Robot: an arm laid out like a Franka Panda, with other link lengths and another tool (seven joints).
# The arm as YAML. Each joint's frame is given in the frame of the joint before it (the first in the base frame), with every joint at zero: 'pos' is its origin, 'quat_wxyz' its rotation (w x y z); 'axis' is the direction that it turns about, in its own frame. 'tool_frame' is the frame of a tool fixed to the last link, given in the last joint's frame.
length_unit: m
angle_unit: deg
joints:
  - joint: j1
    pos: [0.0, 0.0, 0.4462]
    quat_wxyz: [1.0, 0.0, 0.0, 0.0]
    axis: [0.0, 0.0, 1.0]
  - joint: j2
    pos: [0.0, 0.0, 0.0]
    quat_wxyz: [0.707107, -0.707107, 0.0, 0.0]
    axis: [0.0, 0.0, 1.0]
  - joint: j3
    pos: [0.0, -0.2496, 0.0]
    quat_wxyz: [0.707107, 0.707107, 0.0, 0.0]
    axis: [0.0, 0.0, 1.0]
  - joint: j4
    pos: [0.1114, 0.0, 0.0]
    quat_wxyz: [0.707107, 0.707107, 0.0, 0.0]
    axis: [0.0, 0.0, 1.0]
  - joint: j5
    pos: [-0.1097, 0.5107, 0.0]
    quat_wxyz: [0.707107, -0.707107, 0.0, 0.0]
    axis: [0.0, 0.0, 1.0]
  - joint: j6
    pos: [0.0, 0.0, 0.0]
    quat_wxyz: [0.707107, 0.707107, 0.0, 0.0]
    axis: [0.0, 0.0, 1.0]
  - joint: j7
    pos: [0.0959, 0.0, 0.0]
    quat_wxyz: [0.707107, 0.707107, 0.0, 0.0]
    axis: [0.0, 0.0, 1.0]
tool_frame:
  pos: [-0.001, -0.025, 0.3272]
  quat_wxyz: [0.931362, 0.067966, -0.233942, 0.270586]
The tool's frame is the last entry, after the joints.
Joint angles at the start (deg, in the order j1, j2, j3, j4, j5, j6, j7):
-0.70 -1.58 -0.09 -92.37 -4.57 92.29 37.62
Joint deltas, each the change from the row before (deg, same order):
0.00 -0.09 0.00 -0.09 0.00 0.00 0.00
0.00 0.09 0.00 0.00 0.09 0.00 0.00
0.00 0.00 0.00 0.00 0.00 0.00 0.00
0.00 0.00 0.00 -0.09 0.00 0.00 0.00
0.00 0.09 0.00 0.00 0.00 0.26 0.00
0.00 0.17 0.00 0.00 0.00 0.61 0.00
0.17 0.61 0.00 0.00 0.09 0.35 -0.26
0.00 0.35 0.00 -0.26 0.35 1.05 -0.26
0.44 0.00 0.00 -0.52 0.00 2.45 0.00
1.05 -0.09 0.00 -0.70 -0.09 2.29 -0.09
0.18 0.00 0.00 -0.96 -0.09 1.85 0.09
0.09 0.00 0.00 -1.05 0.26 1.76 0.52
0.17 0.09 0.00 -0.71 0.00 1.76 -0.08
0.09 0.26 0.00 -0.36 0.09 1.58 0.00
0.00 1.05 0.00 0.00 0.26 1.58 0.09
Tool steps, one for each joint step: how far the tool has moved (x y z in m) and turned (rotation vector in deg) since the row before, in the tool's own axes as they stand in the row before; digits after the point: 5 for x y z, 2 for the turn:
-0.00019 0.00037 -0.00010 0.00 0.00 0.00
0.00004 -0.00022 0.00125 -0.05 -0.12 0.02
0.00000 0.00000 0.00000 0.00 0.00 0.00
0.00028 0.00033 0.00096 -0.08 -0.03 0.03
0.00068 -0.00144 0.00037 0.14 0.06 -0.08
0.00138 -0.00335 0.00039 0.36 0.15 -0.21
0.00108 -0.00295 0.00736 -0.40 -0.18 -0.32
0.00177 -0.00533 0.00495 0.34 -0.18 -0.50
-0.00139 -0.01303 0.00118 1.40 0.66 -1.29
-0.00819 -0.01393 0.00552 0.89 0.61 -1.83
0.00265 -0.00610 0.00632 0.65 0.37 -0.54
0.00233 -0.00524 0.00778 0.87 -0.01 0.00
0.00177 -0.00637 0.00522 0.67 0.30 -0.70
0.00206 -0.00665 0.00375 0.78 0.23 -0.54
0.00539 -0.00684 0.00977 0.57 -0.07 -0.19

